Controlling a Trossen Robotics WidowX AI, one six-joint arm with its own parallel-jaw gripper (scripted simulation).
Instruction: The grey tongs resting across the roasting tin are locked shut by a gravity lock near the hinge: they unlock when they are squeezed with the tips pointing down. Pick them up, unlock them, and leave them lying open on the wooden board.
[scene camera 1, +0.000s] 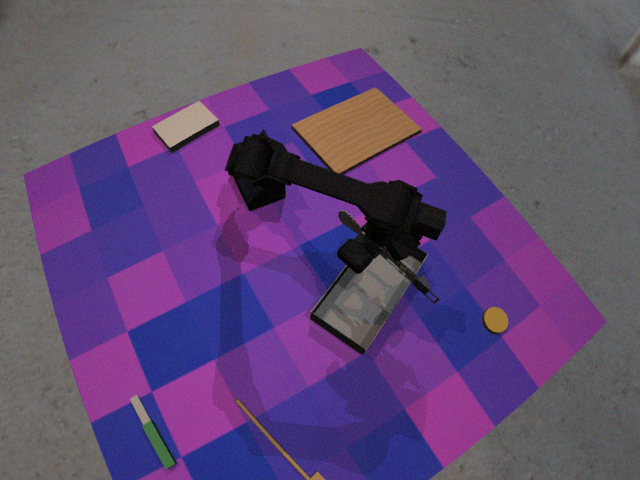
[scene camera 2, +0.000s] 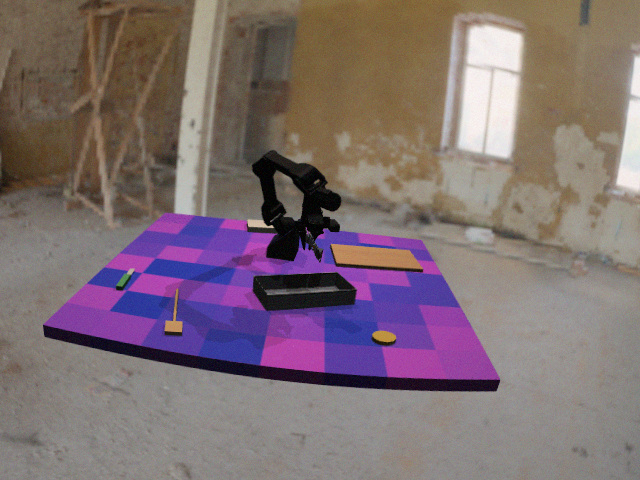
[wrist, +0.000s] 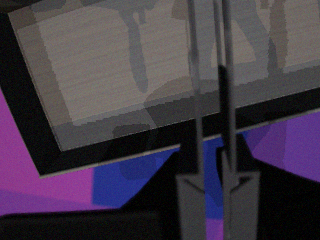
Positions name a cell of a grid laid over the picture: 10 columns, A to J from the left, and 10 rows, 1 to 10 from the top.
Labels:
my gripper: scene camera 1 F6; scene camera 2 E6; wrist G7

